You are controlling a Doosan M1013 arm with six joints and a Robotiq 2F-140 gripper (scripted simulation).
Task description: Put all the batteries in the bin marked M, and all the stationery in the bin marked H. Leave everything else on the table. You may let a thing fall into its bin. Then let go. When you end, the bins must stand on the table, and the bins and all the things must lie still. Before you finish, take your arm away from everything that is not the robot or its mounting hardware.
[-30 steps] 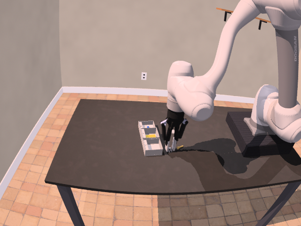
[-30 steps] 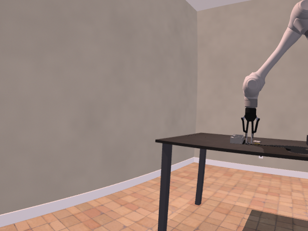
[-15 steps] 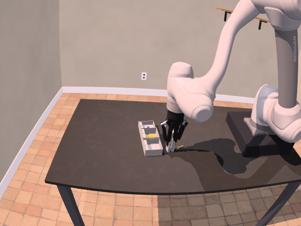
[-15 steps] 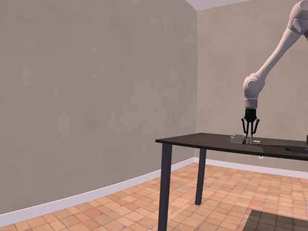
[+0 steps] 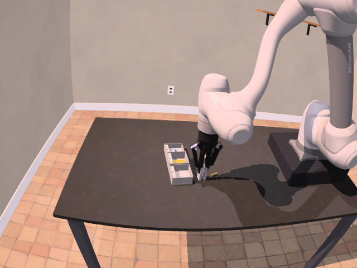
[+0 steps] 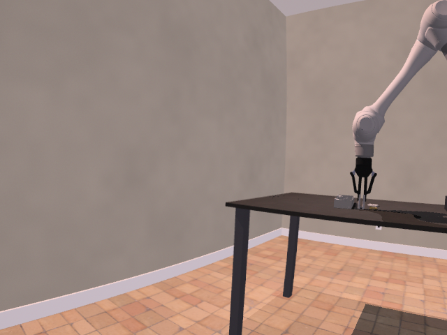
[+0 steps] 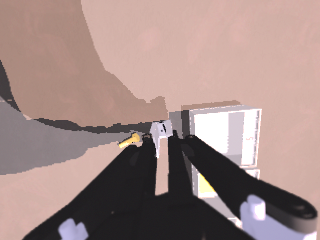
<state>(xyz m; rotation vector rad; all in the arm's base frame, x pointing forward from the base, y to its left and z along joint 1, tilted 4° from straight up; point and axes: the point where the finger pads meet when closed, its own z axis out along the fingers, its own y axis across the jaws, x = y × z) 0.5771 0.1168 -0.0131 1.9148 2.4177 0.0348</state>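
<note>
Right now the three joined white bins is 10 cm ahead of my hand, 8 cm to the right of it and 1 cm below it. Round my hand: small white block: 3 cm behind, 16 cm to the right, 3 cm below; then gold bolt: 5 cm behind, 2 cm to the right, 3 cm below; then yellow block: 9 cm ahead, 9 cm to the right, 2 cm below.
</note>
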